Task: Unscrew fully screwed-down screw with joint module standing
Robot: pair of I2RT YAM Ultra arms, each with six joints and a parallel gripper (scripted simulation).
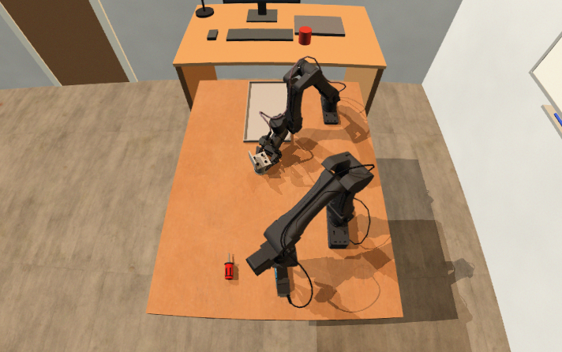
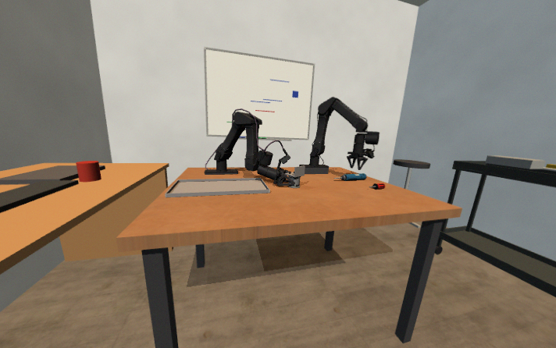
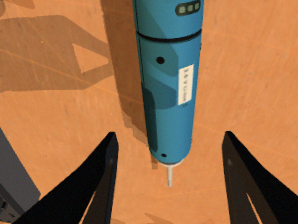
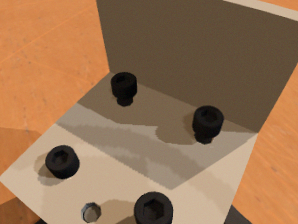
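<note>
Now: right hand 5 cm below the l-shaped bracket. The rest, counted from my right hand: small red screwdriver: 43 cm to the left, 8 cm ahead, 1 cm below; grey bit: 29 cm to the left, 8 cm behind; grey tray: 36 cm to the right, 2 cm below.
</note>
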